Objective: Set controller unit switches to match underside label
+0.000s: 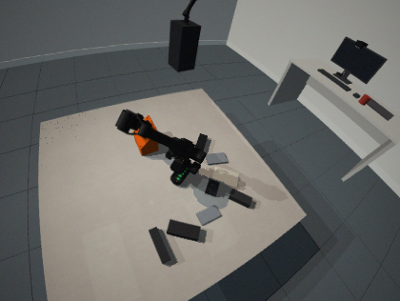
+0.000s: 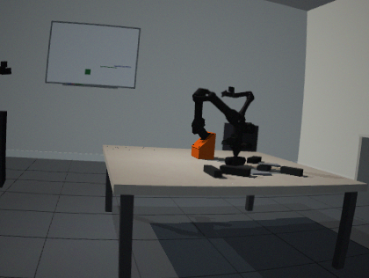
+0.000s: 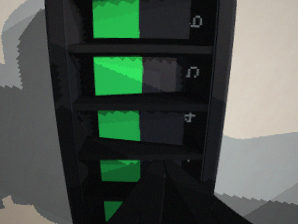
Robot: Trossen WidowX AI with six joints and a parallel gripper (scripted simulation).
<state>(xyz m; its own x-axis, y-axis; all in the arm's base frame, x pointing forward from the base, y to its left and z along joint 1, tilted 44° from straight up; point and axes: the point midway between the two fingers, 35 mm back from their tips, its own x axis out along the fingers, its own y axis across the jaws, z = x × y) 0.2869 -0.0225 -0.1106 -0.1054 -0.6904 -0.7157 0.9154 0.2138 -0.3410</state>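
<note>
The small dark box is 170 mm ahead of my gripper tip, 90 mm to the left of it and 30 mm below it. The rest, counted from my gripper tip: long black bar: 270 mm ahead, 300 mm to the right, 20 mm below; white plate: 160 mm ahead, 210 mm to the left, 40 mm below.
</note>
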